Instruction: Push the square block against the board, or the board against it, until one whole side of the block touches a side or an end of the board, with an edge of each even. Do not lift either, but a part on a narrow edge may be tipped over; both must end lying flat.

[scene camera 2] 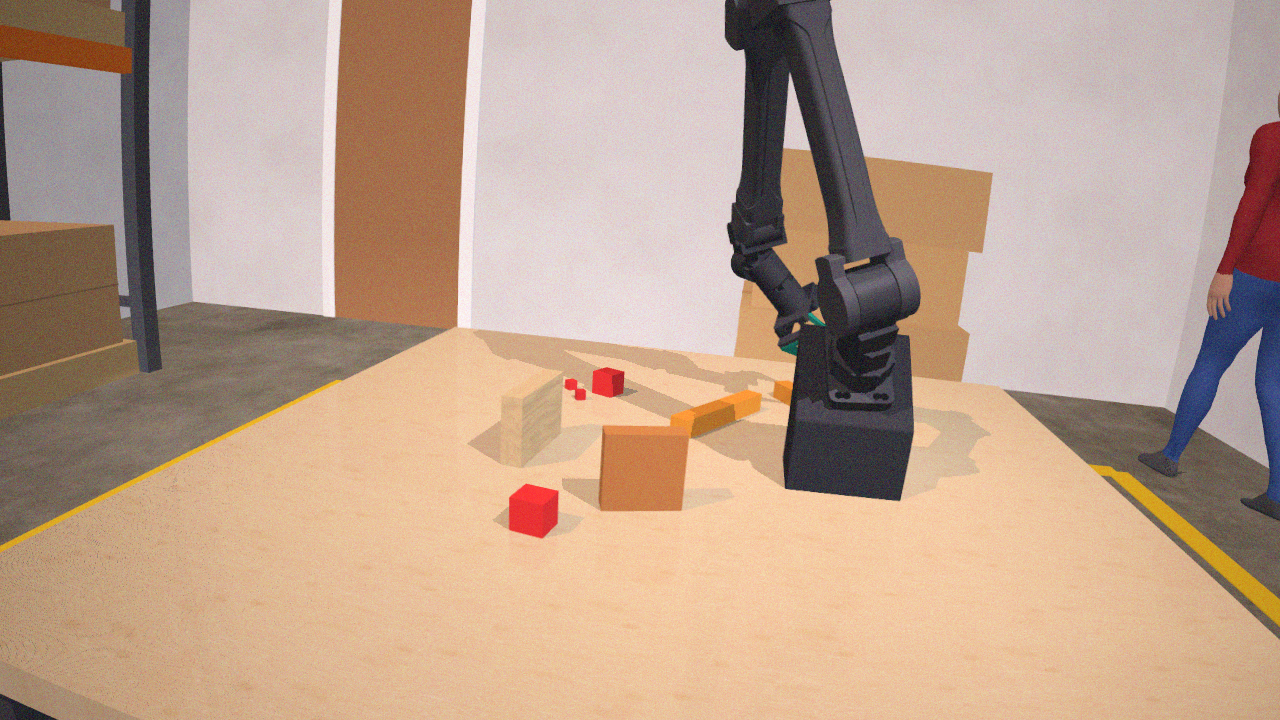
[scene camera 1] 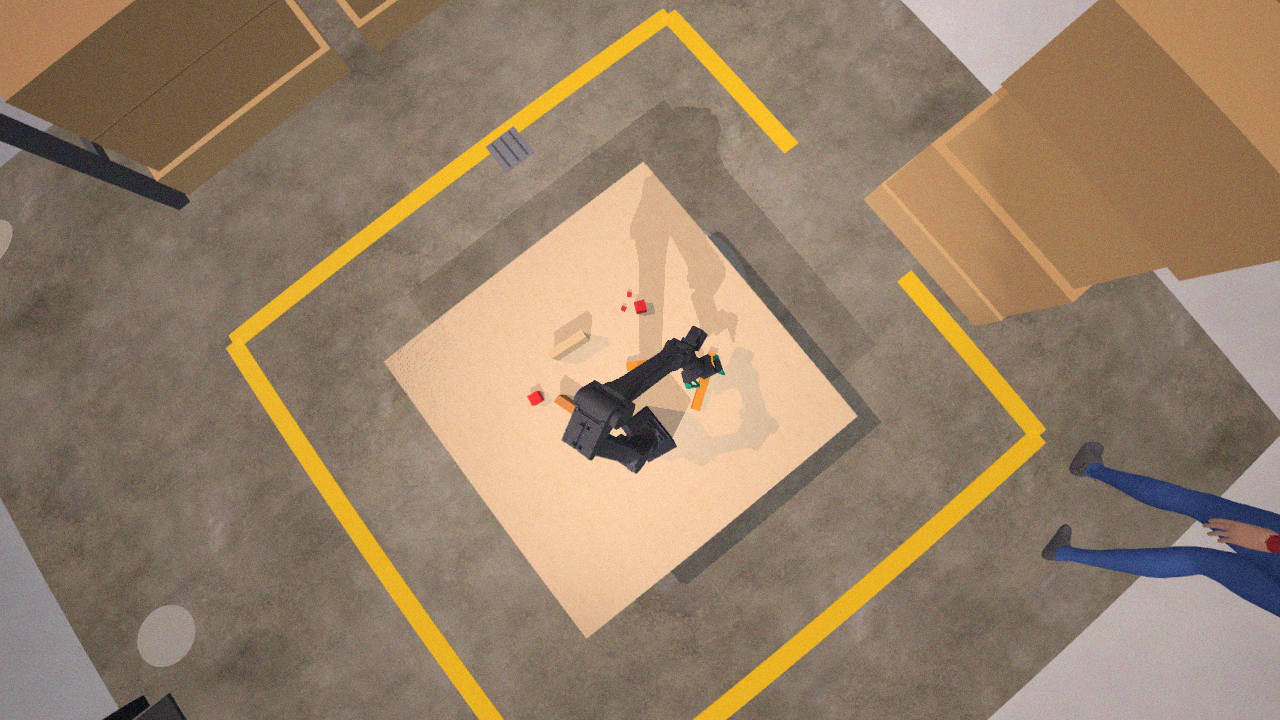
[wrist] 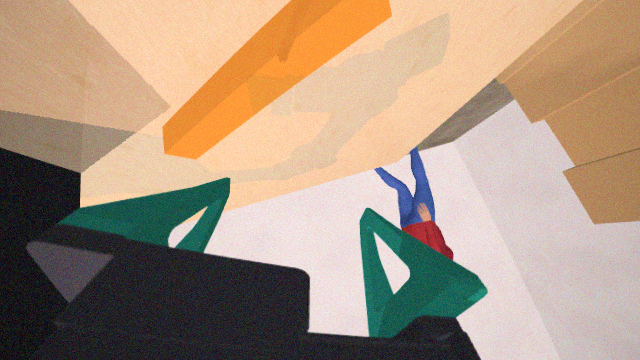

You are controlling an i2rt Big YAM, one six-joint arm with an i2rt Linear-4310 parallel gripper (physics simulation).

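Places are measured from the arm's base along level axes (x ahead, y left, z up), in millimetres.
Where they show: gripper, fingertip midpoint: (scene camera 1: pixel 711 379) (wrist: pixel 300 200); arm's base, origin of the base link: (scene camera 2: pixel 856 370) (scene camera 1: pixel 649 436).
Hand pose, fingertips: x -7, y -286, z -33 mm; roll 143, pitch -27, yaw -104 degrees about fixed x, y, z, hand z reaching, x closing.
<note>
Things, the pixels of their top centre, and the offset from my fingertips.
- square block, middle of its top: (scene camera 2: pixel 645 430) (scene camera 1: pixel 567 405) dx +271, dy +435, dz -25 mm
- board, middle of its top: (scene camera 2: pixel 534 382) (scene camera 1: pixel 566 344) dx +438, dy +293, dz -25 mm
- second red cube, middle of its top: (scene camera 2: pixel 608 371) (scene camera 1: pixel 640 305) dx +374, dy -4, dz -81 mm
The square block (scene camera 1: pixel 564 402) (scene camera 2: pixel 642 467) is brown-orange and stands upright on a narrow edge. The board (scene camera 1: pixel 571 343) (scene camera 2: pixel 531 419) is pale wood and also stands on a narrow edge, apart from the block and behind it in scene camera 2. Neither shows in the wrist view. My gripper (scene camera 1: pixel 705 374) (scene camera 2: pixel 802 333) (wrist: pixel 300 200) has green fingers spread wide, with nothing between them. It is away from both parts, on the far side of the arm's base, above the table near an orange bar; in scene camera 2 the base partly hides it.
One orange bar (scene camera 1: pixel 699 395) (wrist: pixel 280 75) lies near the gripper. Another orange bar (scene camera 1: pixel 636 365) (scene camera 2: pixel 716 413) lies between the base and the board. A red cube (scene camera 1: pixel 535 397) (scene camera 2: pixel 533 510) sits near the block. A second red cube (scene camera 1: pixel 640 306) (scene camera 2: pixel 607 382) and two tiny ones lie beyond the board.
</note>
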